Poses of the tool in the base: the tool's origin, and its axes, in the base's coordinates. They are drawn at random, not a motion.
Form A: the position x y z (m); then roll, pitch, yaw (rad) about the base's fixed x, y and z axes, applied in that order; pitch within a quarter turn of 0, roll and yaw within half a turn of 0.
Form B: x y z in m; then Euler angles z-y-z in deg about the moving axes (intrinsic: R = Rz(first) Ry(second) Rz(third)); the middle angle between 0 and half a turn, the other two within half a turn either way. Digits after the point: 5 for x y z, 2 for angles.
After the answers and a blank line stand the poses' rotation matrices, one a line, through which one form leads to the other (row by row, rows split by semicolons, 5 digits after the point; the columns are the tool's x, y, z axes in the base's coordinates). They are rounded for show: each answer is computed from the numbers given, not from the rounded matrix.
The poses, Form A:
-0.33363, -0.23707, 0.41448, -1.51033, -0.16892, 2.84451
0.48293, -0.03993, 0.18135, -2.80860, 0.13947, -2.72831
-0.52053, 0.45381, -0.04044, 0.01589, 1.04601, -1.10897
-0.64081, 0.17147, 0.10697, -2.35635, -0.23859, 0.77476
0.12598, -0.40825, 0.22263, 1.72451, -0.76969, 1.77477
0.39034, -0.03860, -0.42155, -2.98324, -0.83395, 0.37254
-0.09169, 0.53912, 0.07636, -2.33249, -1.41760, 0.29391
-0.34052, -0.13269, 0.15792, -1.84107, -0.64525, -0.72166
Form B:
-0.33363, -0.23707, 0.41448, -106.44, 86.58, -99.70
0.48293, -0.03993, 0.18135, -44.42, 159.37, -66.76
-0.52053, 0.45381, -0.04044, -64.59, 59.94, 0.53
-0.64081, 0.17147, 0.10697, 121.09, 133.41, -108.98
0.12598, -0.40825, 0.22263, 17.84, 96.31, 134.44
0.39034, -0.03860, -0.42155, 33.51, 131.57, -171.86
-0.09169, 0.53912, 0.07636, 63.53, 96.05, -173.62
-0.34052, -0.13269, 0.15792, 39.19, 102.32, -127.99

-0.94258 -0.17815 -0.28248; 0.28857 -0.00866 -0.95742; 0.16812 -0.98397 0.05957
-0.90691 -0.33794 0.25160; -0.39772 0.88375 -0.24659; -0.13902 -0.32370 -0.93589
0.22325 0.90125 0.37135; -0.44854 0.43322 -0.78175; -0.86543 0.00796 0.50096
0.69435 0.61413 -0.37514; 0.67973 -0.38848 0.62213; 0.23633 -0.68697 -0.68718
-0.14547 0.28924 0.94614; 0.70324 -0.64244 0.30452; 0.69591 0.70966 -0.10995
0.62586 0.46820 0.62376; 0.24458 -0.87724 0.41306; 0.74059 -0.10596 -0.66355
0.14605 0.88446 0.44317; 0.04421 -0.45336 0.89023; 0.98829 -0.11043 -0.10532
0.59978 0.25870 0.75719; -0.52781 -0.58332 0.61738; 0.60140 -0.76995 -0.21332

